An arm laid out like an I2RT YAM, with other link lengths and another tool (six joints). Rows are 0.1 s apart.
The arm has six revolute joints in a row. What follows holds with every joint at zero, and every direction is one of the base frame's.
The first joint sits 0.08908 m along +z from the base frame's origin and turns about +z.
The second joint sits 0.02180 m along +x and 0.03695 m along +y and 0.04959 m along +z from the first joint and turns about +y.
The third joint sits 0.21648 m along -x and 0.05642 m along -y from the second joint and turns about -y.
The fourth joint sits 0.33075 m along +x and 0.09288 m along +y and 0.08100 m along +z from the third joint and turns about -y.
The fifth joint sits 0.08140 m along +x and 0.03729 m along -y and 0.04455 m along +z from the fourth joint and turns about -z.
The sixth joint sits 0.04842 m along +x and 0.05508 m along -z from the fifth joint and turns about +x.
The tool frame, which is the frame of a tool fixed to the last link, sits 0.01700 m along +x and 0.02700 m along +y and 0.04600 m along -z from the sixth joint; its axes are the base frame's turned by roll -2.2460, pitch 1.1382 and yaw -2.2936 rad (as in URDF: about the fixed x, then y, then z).
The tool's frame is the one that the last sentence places.
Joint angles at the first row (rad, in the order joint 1, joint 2, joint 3, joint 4, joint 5, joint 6):
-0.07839 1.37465 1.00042 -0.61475 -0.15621 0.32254
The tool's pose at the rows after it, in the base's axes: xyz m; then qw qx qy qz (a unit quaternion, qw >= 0):
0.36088, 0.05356, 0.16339, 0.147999, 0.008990, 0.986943, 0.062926
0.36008, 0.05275, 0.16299, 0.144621, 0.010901, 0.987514, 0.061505
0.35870, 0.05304, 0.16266, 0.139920, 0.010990, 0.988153, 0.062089
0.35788, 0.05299, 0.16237, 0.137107, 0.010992, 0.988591, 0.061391
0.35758, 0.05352, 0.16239, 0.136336, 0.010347, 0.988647, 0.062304
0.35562, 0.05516, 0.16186, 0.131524, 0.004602, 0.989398, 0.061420
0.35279, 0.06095, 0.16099, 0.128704, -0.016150, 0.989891, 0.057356
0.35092, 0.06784, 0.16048, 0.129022, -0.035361, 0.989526, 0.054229
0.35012, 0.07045, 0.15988, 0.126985, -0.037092, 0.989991, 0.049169
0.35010, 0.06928, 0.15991, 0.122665, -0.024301, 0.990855, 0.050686
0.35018, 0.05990, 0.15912, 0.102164, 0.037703, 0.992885, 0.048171
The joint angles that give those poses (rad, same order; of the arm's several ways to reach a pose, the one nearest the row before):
-0.09098 1.37464 1.00043 -0.62429 -0.15659 0.32559
-0.09290 1.37464 1.00041 -0.63116 -0.15317 0.32558
-0.09250 1.37465 1.00042 -0.64068 -0.15354 0.32559
-0.09249 1.37466 1.00043 -0.64641 -0.15201 0.32446
-0.09136 1.37465 1.00042 -0.64793 -0.15354 0.32483
-0.08640 1.37466 1.00043 -0.65786 -0.15354 0.31682
-0.06771 1.37463 1.00041 -0.66397 -0.15278 0.29088
-0.04598 1.37467 1.00043 -0.66319 -0.15126 0.27179
-0.03644 1.37466 1.00044 -0.66625 -0.13829 0.27256
-0.04101 1.37467 1.00043 -0.67387 -0.13294 0.29279
-0.06963 1.37465 1.00042 -0.71202 -0.09366 0.37784

